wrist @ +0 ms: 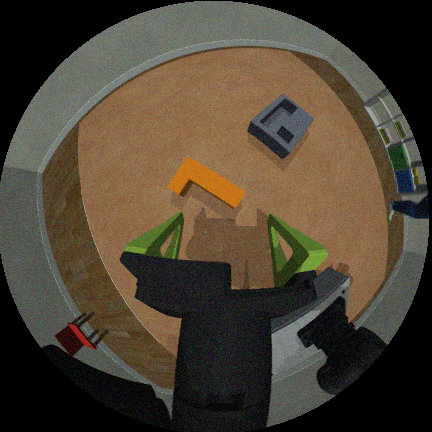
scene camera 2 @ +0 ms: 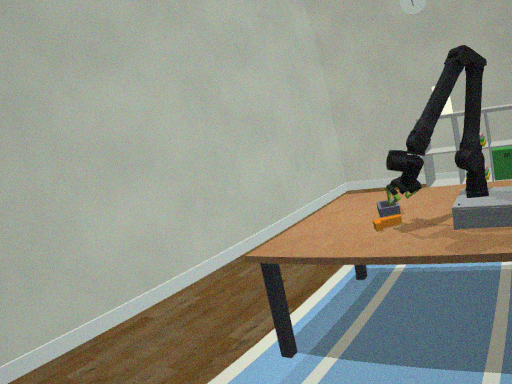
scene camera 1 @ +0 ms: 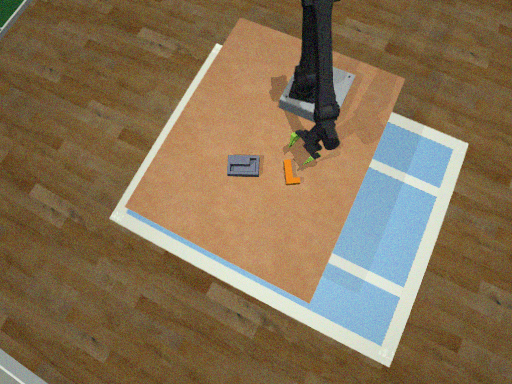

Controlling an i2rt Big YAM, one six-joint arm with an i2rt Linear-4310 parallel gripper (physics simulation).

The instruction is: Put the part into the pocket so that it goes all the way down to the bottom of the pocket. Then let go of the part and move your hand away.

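Places are measured from the arm's base along level axes (x back, y right, z up), in millimetres.
Where they show: gripper, fingertip midpoint: (wrist: 225, 216) (scene camera 2: 397, 201) (scene camera 1: 296, 155); arm's base, origin of the base link: (wrist: 321, 321) (scene camera 2: 477, 193) (scene camera 1: 303, 92).
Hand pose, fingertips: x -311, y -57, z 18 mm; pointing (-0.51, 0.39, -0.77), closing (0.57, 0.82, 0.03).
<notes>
Each offset is from my fingertips to the centre of the thing. Level surfaces: height alone.
The part, an orange L-shaped block @[dy +0, dx -49, dz -78 mm] (scene camera 1: 288, 172) (scene camera 2: 387, 222) (wrist: 212, 183), lies flat on the table, apart from the pocket block. The pocket block, a grey-blue box @[dy +215, dx -88, dz -75 mm] (scene camera 1: 243, 171) (scene camera 2: 389, 211) (wrist: 296, 121) with an L-shaped recess in its top, stands on the table to the left of the part in the first scene view. Its pocket holds no part. My gripper (scene camera 1: 301, 148) (scene camera 2: 401, 198) (wrist: 225, 216) is open, its green fingers wide apart with nothing between them. It hangs above the table, close to the part on the side toward the arm's base, and the part lies ahead of the fingertips in the wrist view.
The arm's grey base plate (scene camera 1: 298, 108) (scene camera 2: 475, 220) (wrist: 290, 352) sits on the wooden table @[dz -93 mm] (scene camera 1: 225, 225) (scene camera 2: 310, 245) (wrist: 150, 100). A shelf unit (scene camera 2: 457, 142) stands behind the arm. A red chair (wrist: 80, 336) shows beyond the table in the wrist view.
</notes>
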